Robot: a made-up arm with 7 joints.
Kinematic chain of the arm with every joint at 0, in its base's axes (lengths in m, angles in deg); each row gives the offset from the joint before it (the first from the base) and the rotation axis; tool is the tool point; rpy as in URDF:
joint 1: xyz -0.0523 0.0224 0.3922 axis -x
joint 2: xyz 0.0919 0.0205 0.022 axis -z
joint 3: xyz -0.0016 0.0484 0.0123 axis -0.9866 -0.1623 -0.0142
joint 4: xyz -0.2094 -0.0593 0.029 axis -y
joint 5: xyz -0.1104 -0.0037 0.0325 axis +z
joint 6: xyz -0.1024 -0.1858 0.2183 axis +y
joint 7: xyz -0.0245 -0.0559 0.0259 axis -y
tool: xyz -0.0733 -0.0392 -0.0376 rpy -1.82 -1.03 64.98
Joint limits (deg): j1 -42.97..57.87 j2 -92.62..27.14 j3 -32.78..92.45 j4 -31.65..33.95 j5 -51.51..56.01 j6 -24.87..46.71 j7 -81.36..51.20
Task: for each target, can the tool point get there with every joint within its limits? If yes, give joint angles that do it. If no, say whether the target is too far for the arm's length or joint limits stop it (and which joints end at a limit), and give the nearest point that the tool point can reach.
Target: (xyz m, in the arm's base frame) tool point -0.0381 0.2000 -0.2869
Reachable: no: joint limits stop it (at a limit: joint 1, joint 2, joint 3, joint 4, joint 5) | nearest point -0.1903 0.4088 -0.2036 | short by 0.272 m
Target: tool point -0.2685 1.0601 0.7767
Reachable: no: too far | nearest point -0.2128 0.6975 0.6423 | short by 0.391 m
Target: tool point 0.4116 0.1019 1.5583
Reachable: no: too far | nearest point 0.2417 0.0427 1.1075 | short by 0.485 m
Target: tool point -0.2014 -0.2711 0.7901
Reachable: yes | joints 24.81 -2.64 -17.88 -8.18 35.55 21.24 -8.71
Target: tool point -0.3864 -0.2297 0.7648
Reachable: yes | joints -26.61 -40.58 77.79 -19.21 29.21 -11.99 -16.05
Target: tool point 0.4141 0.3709 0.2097
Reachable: no: joint limits stop it (at a limit: joint 1, joint 2, joint 4, joint 5, joint 6, joint 7) | nearest point 0.3822 0.2186 0.3956 | short by 0.242 m
